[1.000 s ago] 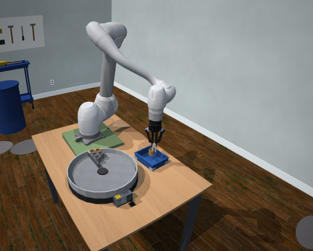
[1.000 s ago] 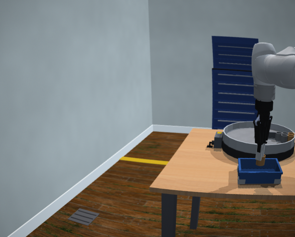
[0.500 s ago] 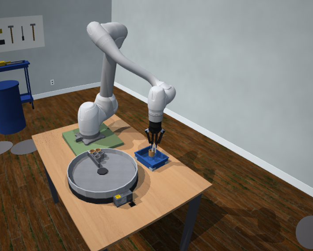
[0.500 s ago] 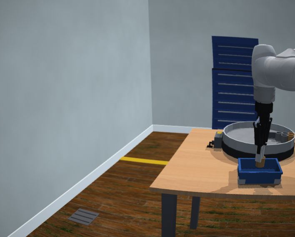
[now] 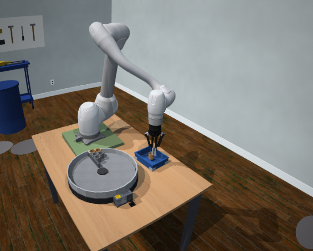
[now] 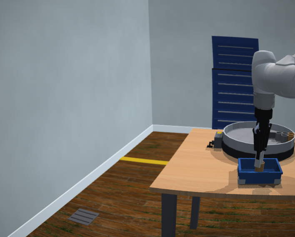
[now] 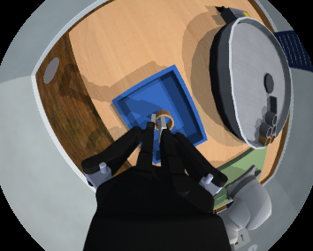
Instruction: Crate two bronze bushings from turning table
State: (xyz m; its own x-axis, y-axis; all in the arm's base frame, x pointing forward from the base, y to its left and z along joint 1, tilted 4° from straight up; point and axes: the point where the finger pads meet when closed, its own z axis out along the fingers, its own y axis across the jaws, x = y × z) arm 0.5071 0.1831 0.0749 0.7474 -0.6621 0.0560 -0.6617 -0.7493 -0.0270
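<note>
The blue crate lies 1 cm behind my hand, 1 cm to the right of it and 6 cm below it. The rest, counted from my hand: grey turning table (7 cm behind, 36 cm to the right, 3 cm below).
</note>
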